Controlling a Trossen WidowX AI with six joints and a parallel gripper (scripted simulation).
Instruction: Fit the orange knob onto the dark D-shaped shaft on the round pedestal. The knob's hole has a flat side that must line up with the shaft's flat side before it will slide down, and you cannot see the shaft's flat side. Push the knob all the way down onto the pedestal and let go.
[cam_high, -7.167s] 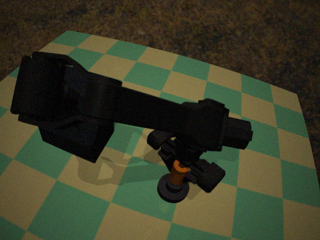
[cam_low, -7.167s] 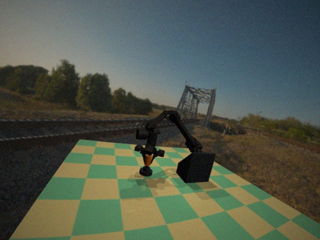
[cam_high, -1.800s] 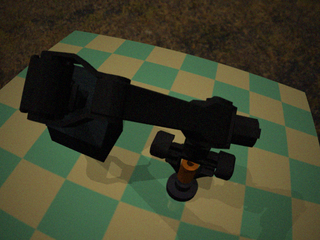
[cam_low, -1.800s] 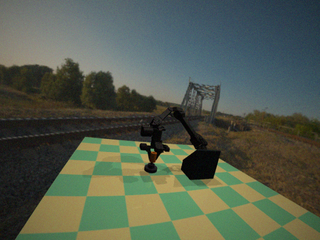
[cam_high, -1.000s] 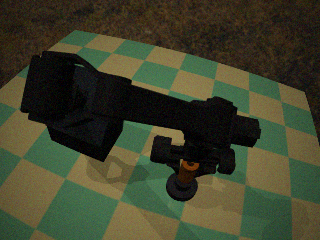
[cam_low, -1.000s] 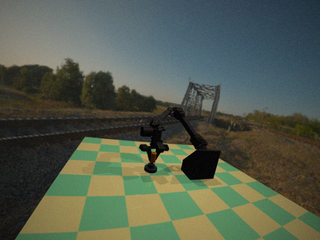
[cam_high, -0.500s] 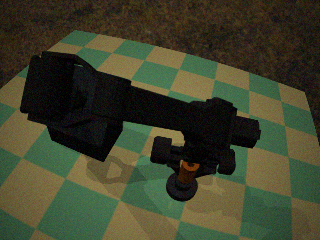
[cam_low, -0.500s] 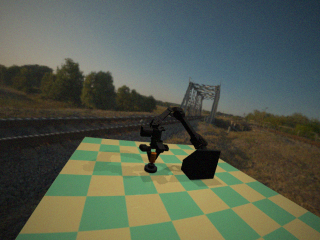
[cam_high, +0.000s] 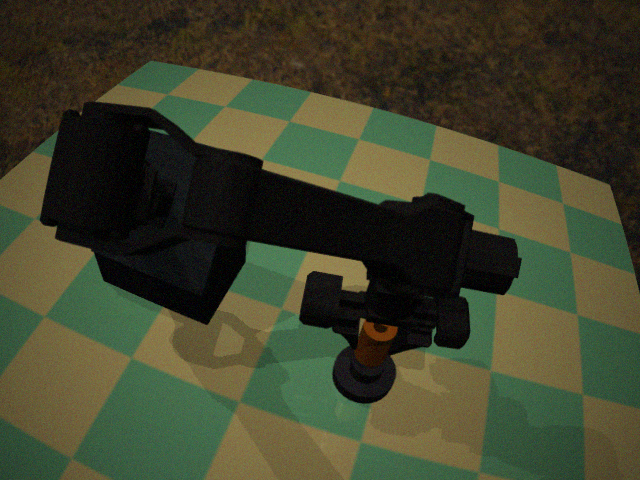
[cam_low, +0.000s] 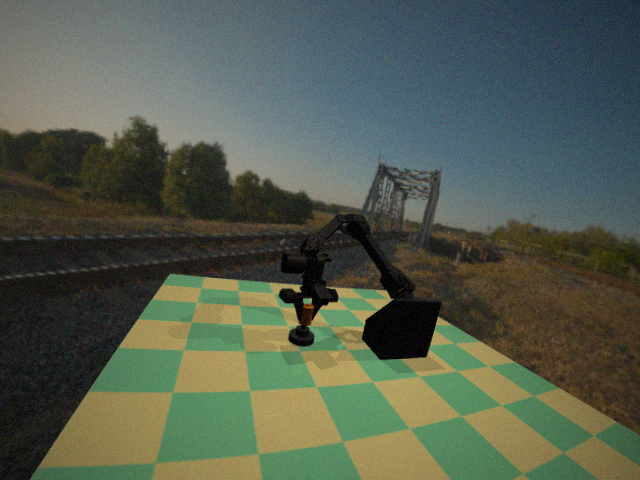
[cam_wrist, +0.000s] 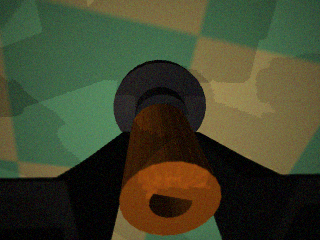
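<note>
My gripper tip is now 2 cm below the orange knob. Round my gripper tip: dark round pedestal 4 cm below.
</note>
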